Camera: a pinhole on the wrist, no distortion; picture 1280 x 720 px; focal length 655.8 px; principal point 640.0 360.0 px. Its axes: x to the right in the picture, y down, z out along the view. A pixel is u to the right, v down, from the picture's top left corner.
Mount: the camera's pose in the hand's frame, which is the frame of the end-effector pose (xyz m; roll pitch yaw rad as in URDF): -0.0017 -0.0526 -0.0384 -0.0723 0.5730 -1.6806
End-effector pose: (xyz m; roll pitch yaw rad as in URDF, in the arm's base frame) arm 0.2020 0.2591 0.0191 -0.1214 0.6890 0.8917
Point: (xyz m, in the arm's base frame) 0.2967 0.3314 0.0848
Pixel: 137 558
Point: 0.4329 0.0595 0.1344
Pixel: 1199 155
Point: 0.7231 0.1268 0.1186
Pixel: 1059 567
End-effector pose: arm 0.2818 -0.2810 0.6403 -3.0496 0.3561 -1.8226
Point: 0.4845 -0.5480 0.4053
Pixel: outside the picture
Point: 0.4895 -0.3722 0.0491
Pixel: 357 605
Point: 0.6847 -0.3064 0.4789
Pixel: 871 351
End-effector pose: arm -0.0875 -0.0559 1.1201 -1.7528 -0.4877 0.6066
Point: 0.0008 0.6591 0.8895
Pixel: outside the picture
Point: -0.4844 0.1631 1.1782
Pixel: 530 115
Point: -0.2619 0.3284 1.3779
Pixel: 549 613
